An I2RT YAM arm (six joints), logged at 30 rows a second.
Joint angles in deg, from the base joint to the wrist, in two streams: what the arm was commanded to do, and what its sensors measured. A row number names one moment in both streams.
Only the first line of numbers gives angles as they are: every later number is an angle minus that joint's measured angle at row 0.
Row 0, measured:
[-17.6, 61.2, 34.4, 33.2, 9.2, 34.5]
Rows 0 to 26, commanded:
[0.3, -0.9, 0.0, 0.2, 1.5, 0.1]
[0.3, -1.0, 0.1, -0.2, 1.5, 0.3]
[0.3, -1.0, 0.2, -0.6, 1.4, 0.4]
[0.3, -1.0, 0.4, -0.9, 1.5, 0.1]
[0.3, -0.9, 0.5, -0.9, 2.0, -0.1]
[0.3, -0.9, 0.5, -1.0, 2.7, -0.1]
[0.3, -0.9, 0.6, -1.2, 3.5, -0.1]
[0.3, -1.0, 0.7, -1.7, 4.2, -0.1]
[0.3, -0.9, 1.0, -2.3, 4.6, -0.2]
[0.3, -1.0, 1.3, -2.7, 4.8, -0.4]
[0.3, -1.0, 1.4, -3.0, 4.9, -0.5]
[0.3, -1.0, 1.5, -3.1, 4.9, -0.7]
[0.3, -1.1, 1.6, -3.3, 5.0, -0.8]
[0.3, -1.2, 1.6, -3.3, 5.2, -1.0]
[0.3, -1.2, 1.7, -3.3, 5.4, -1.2]
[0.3, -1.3, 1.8, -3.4, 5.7, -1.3]
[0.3, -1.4, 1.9, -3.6, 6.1, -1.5]
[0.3, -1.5, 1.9, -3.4, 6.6, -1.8]
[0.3, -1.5, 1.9, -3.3, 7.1, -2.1]
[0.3, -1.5, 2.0, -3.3, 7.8, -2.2]
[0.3, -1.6, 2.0, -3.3, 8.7, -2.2]
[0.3, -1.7, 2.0, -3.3, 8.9, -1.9]
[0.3, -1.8, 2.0, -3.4, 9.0, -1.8]
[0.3, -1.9, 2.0, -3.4, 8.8, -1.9]
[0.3, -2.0, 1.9, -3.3, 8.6, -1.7]
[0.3, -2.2, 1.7, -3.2, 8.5, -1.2]
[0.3, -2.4, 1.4, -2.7, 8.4, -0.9]
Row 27, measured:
[0.0, -0.9, 0.1, -3.2, 7.3, -1.0]
